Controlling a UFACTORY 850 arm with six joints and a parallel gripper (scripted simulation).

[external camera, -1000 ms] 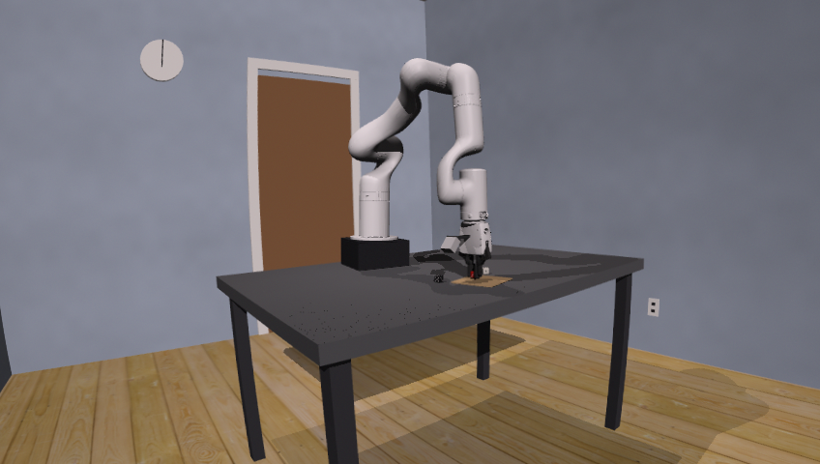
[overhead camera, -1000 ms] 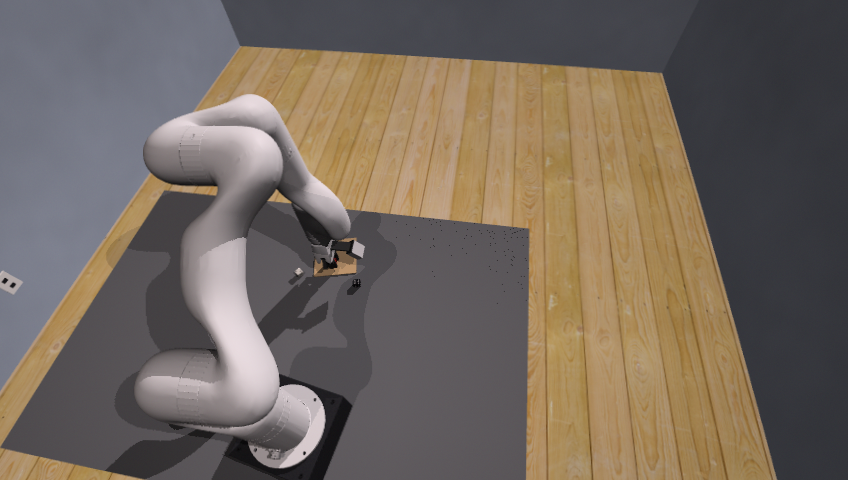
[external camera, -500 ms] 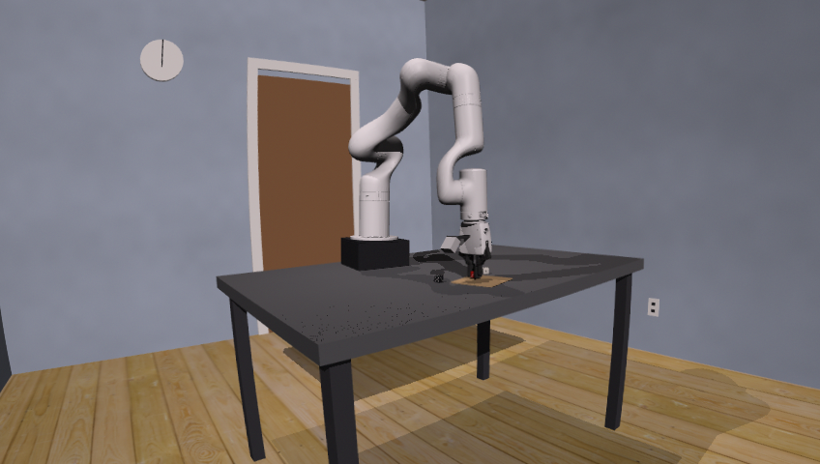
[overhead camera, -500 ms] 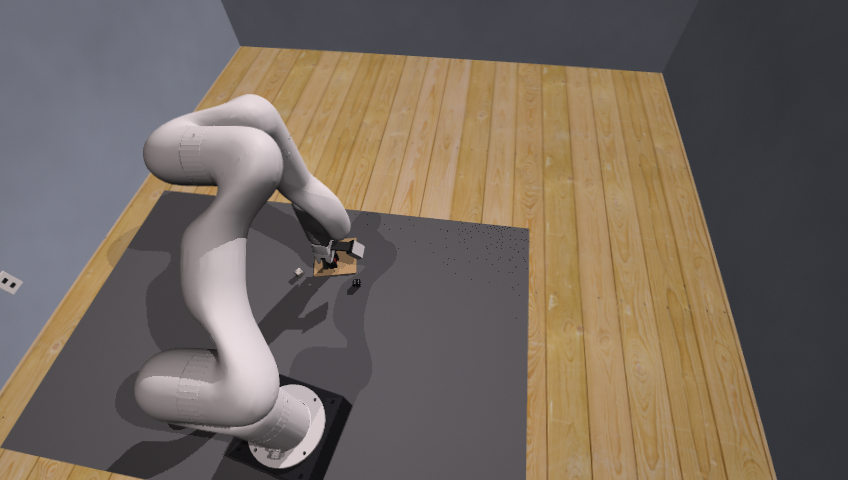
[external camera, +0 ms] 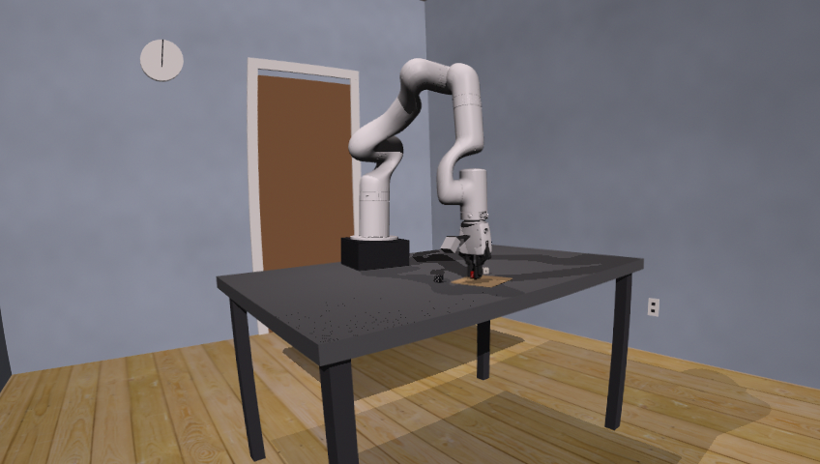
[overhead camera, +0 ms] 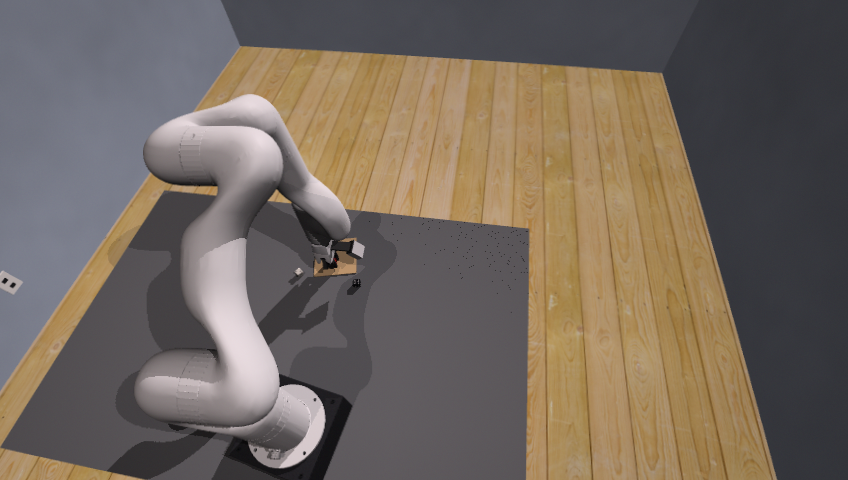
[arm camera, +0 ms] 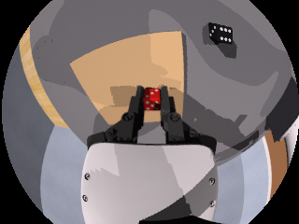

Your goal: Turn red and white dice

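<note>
My gripper is now 10 mm above the red die. The rest, counted from my hand: tan mat: 30 mm below, 30 mm ahead; then white die: 110 mm to the left, 40 mm behind, 20 mm below; then black die: 90 mm to the right, 70 mm behind, 20 mm below.
</note>
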